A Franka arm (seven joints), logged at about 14 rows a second.
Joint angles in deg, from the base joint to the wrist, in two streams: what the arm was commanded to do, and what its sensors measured. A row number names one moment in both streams.
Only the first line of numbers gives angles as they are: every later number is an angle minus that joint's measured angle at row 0.
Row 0, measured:
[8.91 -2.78 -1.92 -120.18 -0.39 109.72 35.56]
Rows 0 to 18, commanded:
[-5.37 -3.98 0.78 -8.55 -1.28 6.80 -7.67]
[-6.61 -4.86 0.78 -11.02 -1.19 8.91 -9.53]
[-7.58 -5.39 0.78 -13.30 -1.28 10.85 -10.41]
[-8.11 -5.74 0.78 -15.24 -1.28 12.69 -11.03]
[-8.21 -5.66 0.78 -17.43 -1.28 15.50 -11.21]
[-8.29 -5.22 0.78 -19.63 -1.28 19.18 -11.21]
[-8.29 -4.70 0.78 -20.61 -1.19 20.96 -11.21]
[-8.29 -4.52 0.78 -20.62 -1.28 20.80 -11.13]
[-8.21 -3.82 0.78 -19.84 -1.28 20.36 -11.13]
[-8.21 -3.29 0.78 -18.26 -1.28 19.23 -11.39]
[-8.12 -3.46 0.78 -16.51 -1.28 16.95 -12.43]
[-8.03 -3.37 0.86 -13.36 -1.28 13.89 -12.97]
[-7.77 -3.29 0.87 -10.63 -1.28 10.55 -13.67]
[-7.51 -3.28 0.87 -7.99 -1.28 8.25 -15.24]
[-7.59 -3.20 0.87 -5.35 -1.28 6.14 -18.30]
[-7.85 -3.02 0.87 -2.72 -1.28 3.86 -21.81]
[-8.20 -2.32 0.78 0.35 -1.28 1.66 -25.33]
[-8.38 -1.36 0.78 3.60 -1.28 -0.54 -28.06]
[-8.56 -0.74 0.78 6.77 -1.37 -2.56 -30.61]
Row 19, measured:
[-7.69 -3.19 0.57 0.18 -0.25 1.56 -25.26]
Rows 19 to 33, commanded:
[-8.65 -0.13 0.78 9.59 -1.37 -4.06 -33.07]
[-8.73 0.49 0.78 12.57 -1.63 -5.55 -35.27]
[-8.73 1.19 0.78 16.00 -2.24 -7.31 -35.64]
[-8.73 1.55 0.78 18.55 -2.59 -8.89 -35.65]
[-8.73 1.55 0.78 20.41 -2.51 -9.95 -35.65]
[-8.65 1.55 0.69 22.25 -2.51 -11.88 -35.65]
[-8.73 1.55 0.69 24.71 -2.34 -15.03 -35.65]
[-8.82 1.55 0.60 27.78 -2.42 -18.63 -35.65]
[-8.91 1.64 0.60 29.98 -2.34 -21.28 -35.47]
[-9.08 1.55 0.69 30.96 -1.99 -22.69 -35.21]
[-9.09 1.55 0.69 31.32 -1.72 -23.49 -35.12]
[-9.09 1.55 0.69 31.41 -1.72 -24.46 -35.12]
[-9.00 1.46 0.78 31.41 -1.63 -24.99 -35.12]
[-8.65 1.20 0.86 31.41 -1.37 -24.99 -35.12]
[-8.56 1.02 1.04 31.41 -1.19 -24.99 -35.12]
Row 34, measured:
[-8.24 0.16 0.45 29.82 -1.25 -23.81 -33.94]
